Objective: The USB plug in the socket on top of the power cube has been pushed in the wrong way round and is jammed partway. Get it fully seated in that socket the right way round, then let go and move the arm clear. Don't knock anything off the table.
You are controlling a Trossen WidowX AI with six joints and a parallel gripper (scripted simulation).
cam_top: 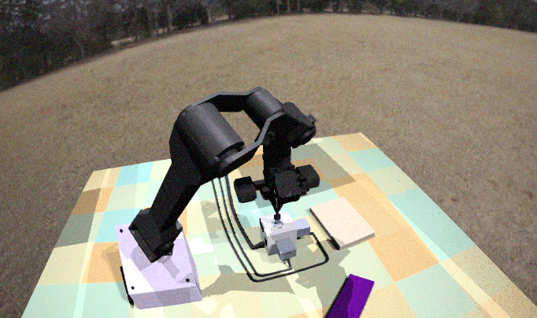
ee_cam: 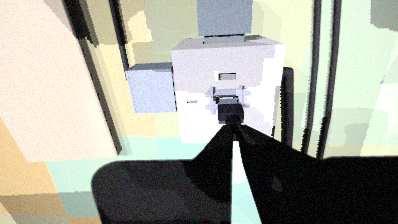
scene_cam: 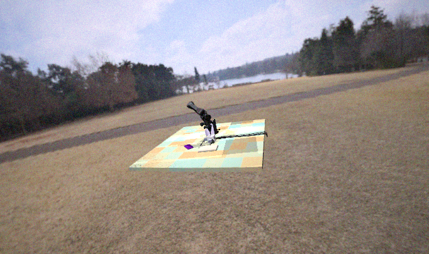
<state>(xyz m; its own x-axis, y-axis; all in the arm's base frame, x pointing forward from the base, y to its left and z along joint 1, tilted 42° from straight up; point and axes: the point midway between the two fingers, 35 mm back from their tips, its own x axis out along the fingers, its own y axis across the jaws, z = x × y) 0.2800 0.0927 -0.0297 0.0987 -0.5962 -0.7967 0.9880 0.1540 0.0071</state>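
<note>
Right now my gripper tip is 2 cm above the dark USB plug. Also, from my gripper tip: pale flat pad (20 cm ahead, 11 cm below, 3 cm to the left); purple slab (24 cm to the right, 13 cm ahead, 11 cm below).
</note>
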